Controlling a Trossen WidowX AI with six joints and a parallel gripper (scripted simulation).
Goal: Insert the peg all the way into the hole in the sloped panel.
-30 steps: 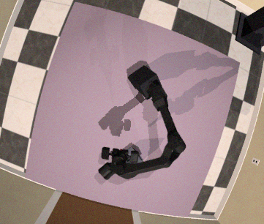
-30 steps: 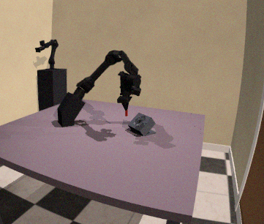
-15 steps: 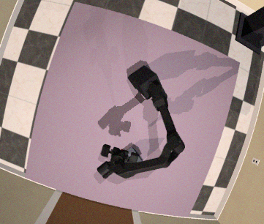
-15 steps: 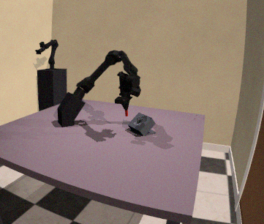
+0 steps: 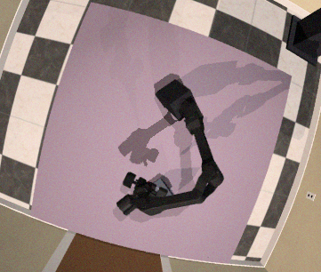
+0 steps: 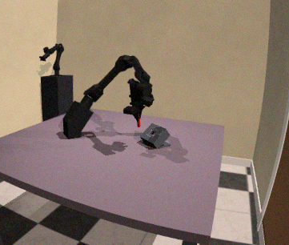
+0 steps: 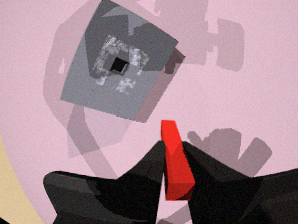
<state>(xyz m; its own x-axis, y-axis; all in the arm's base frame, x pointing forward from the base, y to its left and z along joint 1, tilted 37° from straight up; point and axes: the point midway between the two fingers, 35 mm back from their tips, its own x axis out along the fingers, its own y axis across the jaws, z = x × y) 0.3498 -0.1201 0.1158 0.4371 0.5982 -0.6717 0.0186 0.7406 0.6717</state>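
My gripper is now 30 mm above the red peg and 10 mm to the right of it.
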